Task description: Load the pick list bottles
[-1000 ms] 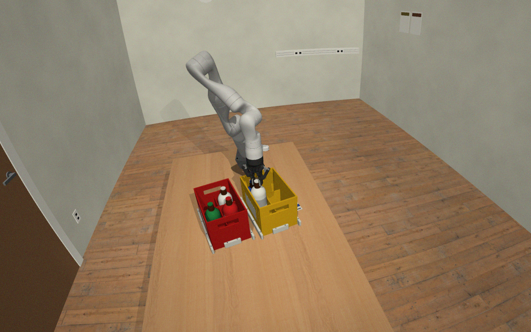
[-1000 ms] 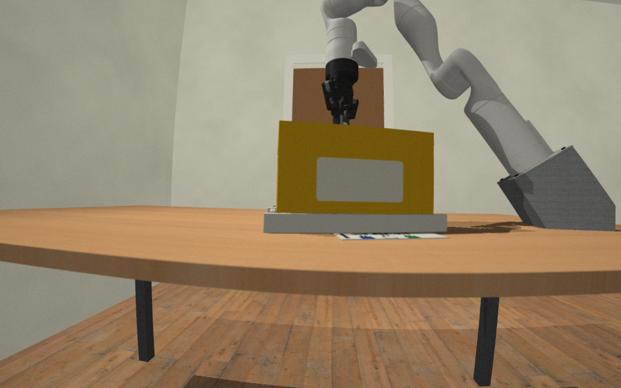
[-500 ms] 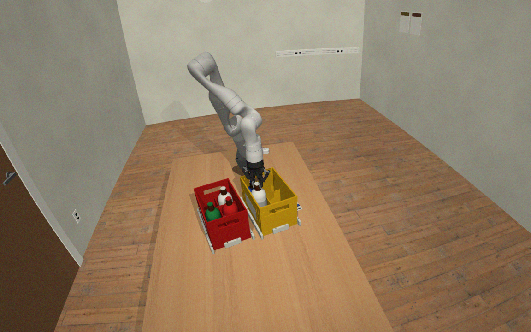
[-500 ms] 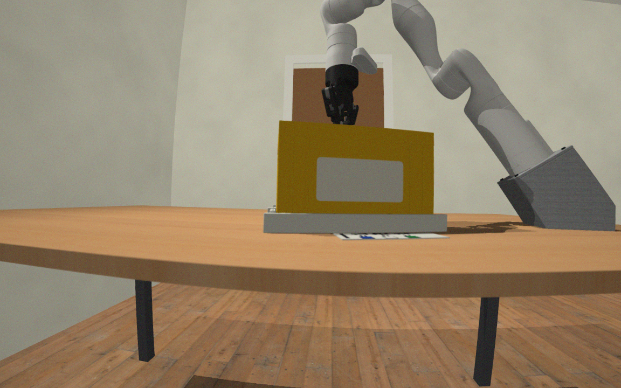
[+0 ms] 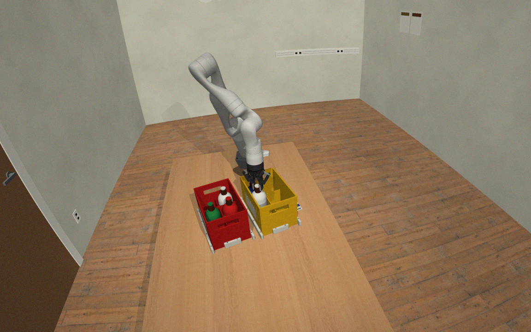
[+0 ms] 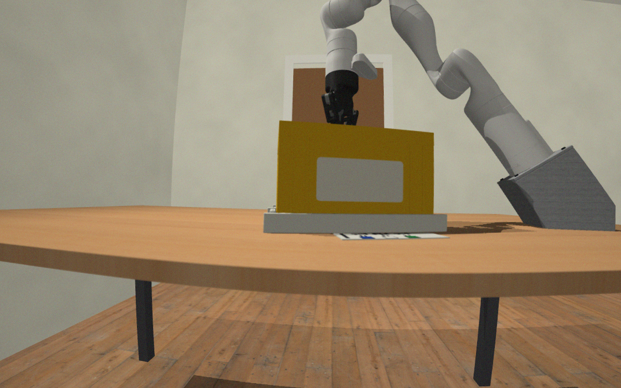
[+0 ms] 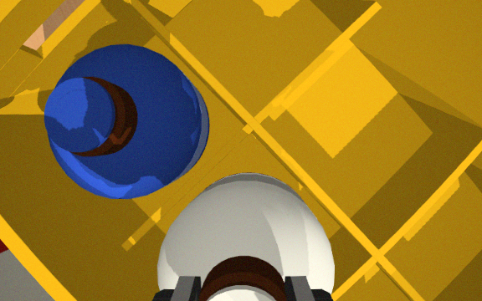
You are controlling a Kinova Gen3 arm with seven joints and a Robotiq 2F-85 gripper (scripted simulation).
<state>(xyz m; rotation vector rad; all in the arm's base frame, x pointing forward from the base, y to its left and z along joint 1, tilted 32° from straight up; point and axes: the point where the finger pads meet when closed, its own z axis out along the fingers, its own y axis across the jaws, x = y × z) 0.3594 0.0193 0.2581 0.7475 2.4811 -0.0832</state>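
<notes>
Now: hand 50 mm to the right of the yellow crate and 100 mm above it. From my hand the other things lie so: red bottle: 10 mm ahead, 150 mm to the right, 100 mm below; then red crate: 10 mm ahead, 190 mm to the right, 100 mm below; then blue bottle: 80 mm behind, 10 mm to the right, 100 mm below.
</notes>
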